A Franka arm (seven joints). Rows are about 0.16 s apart.
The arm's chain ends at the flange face. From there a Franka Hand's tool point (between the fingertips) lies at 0.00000 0.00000 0.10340 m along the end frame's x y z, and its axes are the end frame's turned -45 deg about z.
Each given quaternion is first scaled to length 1.
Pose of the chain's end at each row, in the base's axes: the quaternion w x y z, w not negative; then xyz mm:
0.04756 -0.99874 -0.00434 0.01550 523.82 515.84 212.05
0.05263 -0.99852 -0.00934 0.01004 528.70 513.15 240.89
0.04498 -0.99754 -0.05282 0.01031 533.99 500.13 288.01
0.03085 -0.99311 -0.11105 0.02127 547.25 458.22 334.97
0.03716 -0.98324 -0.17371 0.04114 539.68 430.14 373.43
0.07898 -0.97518 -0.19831 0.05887 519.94 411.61 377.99
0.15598 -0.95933 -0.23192 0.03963 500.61 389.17 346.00
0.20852 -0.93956 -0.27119 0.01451 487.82 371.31 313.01
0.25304 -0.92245 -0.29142 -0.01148 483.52 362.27 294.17
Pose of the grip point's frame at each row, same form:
0.04987 -0.92105 -0.38621 -0.00388 520.58 525.65 109.17
0.05247 -0.91894 -0.39075 -0.01086 526.53 524.00 138.08
0.04550 -0.90139 -0.43054 -0.00769 531.37 509.30 185.05
0.03664 -0.87502 -0.48264 0.00785 542.17 464.07 231.86
0.05007 -0.84192 -0.53675 0.02379 529.98 436.22 270.67
0.09550 -0.82506 -0.55640 0.02416 504.83 425.12 276.60
0.15927 -0.79755 -0.58139 -0.02308 485.27 418.21 247.96
0.19820 -0.76426 -0.61010 -0.06639 473.31 411.01 218.65
0.22939 -0.74071 -0.62224 -0.10744 470.46 411.23 204.04

